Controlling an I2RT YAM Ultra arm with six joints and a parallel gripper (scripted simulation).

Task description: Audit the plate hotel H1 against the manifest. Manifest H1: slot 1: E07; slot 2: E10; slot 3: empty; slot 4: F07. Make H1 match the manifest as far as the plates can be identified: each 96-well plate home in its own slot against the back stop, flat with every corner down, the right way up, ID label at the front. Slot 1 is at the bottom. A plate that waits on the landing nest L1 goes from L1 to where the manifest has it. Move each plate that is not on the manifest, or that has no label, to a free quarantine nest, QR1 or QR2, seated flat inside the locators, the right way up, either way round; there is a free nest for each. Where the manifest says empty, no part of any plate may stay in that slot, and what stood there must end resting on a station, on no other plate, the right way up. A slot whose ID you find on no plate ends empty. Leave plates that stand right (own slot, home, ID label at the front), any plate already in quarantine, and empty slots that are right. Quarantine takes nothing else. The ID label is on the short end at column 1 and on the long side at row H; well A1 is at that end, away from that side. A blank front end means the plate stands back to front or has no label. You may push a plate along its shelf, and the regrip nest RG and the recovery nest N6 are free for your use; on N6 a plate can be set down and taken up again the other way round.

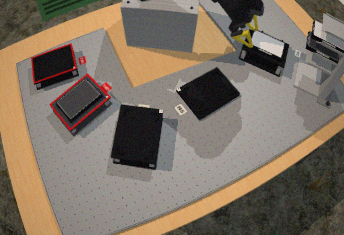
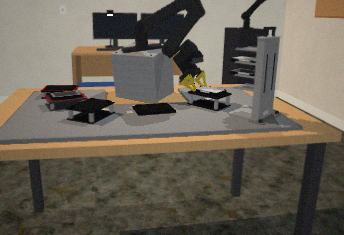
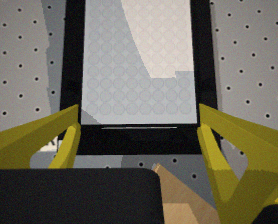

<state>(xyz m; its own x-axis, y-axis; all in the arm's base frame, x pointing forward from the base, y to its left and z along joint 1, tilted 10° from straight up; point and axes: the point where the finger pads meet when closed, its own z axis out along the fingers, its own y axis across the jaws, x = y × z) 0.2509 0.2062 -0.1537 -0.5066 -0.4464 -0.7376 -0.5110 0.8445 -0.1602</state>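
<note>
The black regrip nest RG lies 50 mm ahead of my hand, 30 mm to the left of it and 10 mm below it. Also, from my hand: A1 mark (40 mm to the left, 40 mm behind, 10 mm below); then H1 tag (180 mm to the left, 110 mm ahead, 70 mm below); then RG tag (70 mm to the left, 70 mm below, 60 mm behind).
</note>
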